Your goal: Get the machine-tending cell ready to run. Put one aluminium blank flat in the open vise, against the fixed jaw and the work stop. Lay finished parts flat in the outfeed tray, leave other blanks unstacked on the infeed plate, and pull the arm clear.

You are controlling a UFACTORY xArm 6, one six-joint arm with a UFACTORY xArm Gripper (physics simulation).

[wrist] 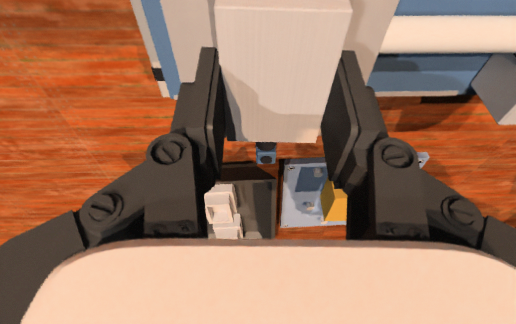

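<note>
My gripper is shut on a pale, light-grey aluminium blank, a large block held between the two black fingers; its upper end runs out of the frame. Below it in the view is a dark open tray with pale, stepped finished parts in it, partly covered by the left finger. The vise and its work stop cannot be made out clearly; the held block hides much of the machine behind it.
A blue and light-grey machine body with a white bar fills the top right. A light blue plate with a yellow block is right of the tray. A small blue fitting lies above them. A grey angled part is far right.
</note>
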